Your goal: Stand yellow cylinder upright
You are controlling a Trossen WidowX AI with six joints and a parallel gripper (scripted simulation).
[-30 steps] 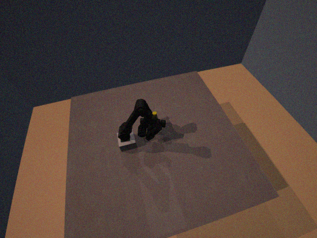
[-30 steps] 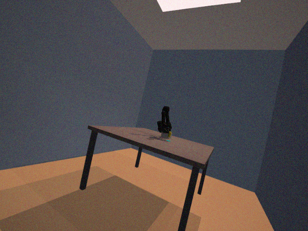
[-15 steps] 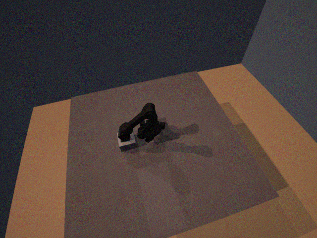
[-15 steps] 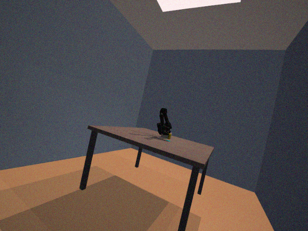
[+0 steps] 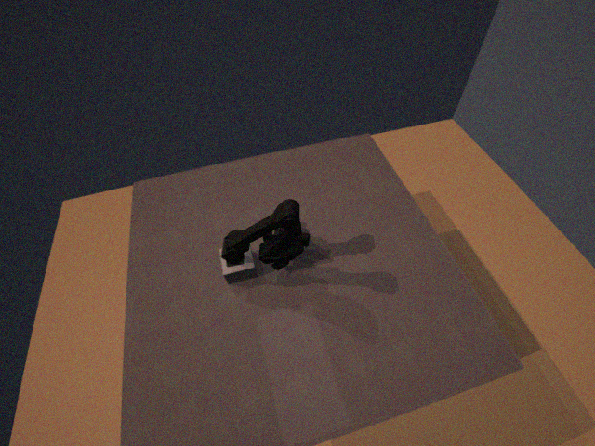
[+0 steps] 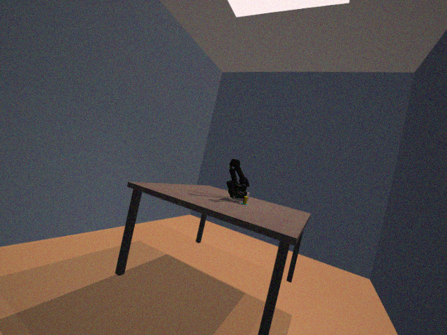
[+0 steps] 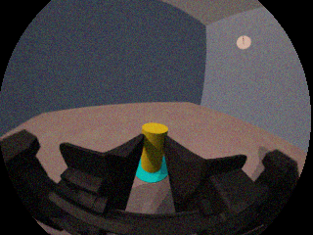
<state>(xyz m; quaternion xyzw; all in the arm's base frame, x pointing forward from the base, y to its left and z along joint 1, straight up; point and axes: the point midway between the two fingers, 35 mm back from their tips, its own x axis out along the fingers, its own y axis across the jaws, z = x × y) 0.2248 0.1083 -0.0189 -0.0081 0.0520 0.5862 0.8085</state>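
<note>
Now: gripper tip 1 cm to the right of the yellow tall cylinder and 2 cm above it. From my gripper tip the other things lie so: cyan circle 6 cm below.
</note>
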